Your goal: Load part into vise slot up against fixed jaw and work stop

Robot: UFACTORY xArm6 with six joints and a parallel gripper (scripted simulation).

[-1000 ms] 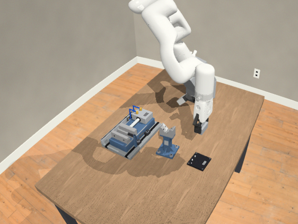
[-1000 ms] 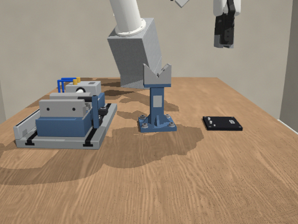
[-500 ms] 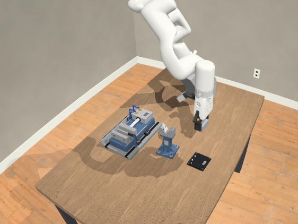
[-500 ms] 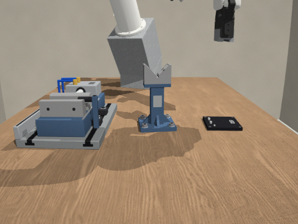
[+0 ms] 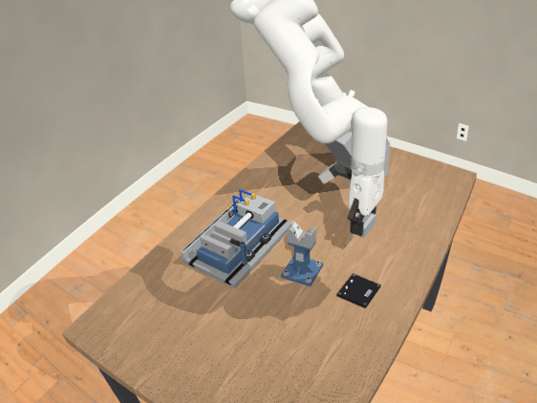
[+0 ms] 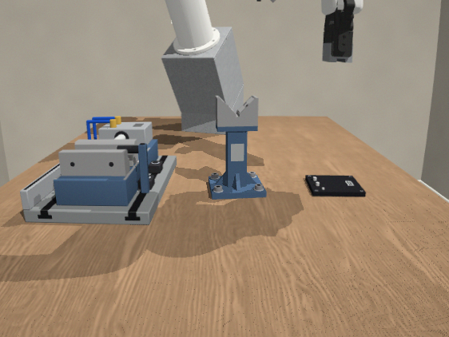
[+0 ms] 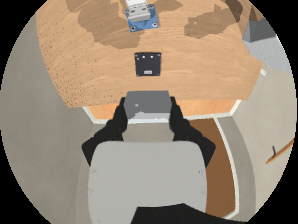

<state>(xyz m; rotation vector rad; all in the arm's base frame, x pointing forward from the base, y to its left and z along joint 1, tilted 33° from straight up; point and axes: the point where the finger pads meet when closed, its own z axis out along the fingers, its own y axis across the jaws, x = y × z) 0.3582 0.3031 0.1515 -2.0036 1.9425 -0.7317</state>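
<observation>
Right now the part is 2 cm below my hand. Also, from my hand: blue work stop post: 31 cm to the right, 19 cm below, 9 cm ahead; black stop rod: 33 cm to the right, 16 cm below, 9 cm ahead; black infeed plate: 24 cm below, 1 cm to the left.
</observation>
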